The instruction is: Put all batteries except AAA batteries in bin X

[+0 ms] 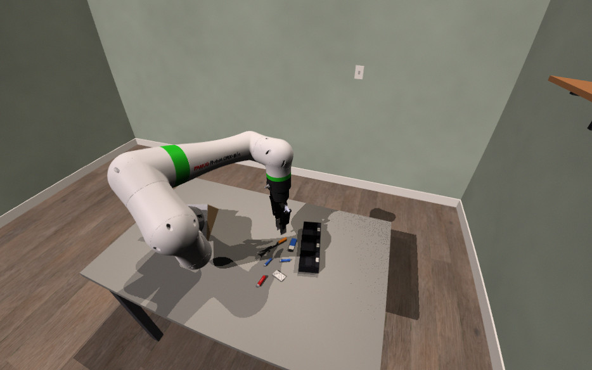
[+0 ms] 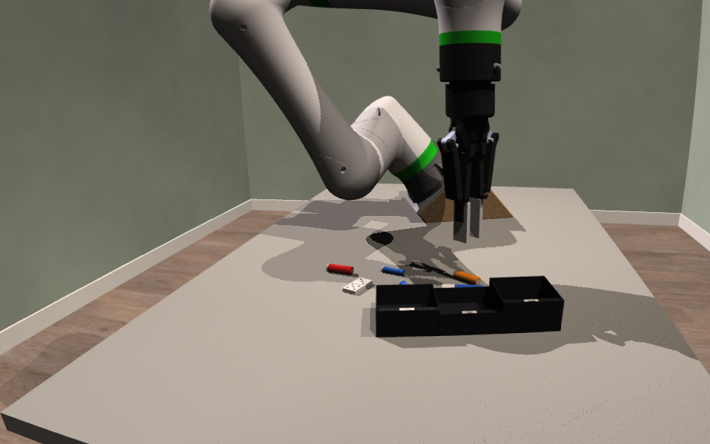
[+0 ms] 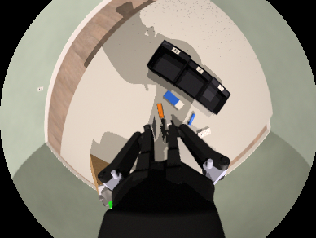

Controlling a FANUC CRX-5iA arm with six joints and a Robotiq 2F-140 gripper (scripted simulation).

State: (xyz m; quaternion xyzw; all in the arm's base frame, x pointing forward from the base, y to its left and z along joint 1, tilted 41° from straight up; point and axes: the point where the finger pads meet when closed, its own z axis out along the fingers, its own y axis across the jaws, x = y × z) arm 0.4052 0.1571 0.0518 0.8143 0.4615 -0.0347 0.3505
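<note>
The orange battery lies 100 mm below my hand. The rest, counted from my hand: white dotted tile 50 mm ahead, 180 mm to the right, 100 mm below; then blue-and-white block battery 60 mm ahead, 10 mm to the right, 100 mm below; then bin 140 mm ahead, 90 mm below.
</note>
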